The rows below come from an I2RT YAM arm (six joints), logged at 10 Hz.
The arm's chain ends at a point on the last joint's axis. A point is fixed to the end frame.
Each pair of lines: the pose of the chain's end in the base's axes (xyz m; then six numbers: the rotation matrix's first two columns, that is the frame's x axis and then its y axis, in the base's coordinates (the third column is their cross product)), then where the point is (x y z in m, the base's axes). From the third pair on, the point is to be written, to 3 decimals.
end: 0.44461 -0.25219 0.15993 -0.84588 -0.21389 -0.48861 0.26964 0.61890 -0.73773
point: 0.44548 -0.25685 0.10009
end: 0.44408 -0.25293 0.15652 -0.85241 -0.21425 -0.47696 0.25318 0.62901 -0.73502
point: 0.44399 -0.25691 0.09662
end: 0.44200 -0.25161 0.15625 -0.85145 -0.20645 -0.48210 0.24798 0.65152 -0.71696
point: 0.442 -0.254 0.096
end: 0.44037 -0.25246 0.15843 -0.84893 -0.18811 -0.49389 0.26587 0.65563 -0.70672
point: 0.441 -0.254 0.098
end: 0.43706 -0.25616 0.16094 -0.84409 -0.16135 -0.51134 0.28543 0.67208 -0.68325
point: 0.438 -0.256 0.101
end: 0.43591 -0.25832 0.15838 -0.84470 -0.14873 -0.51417 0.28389 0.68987 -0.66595
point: 0.437 -0.257 0.098
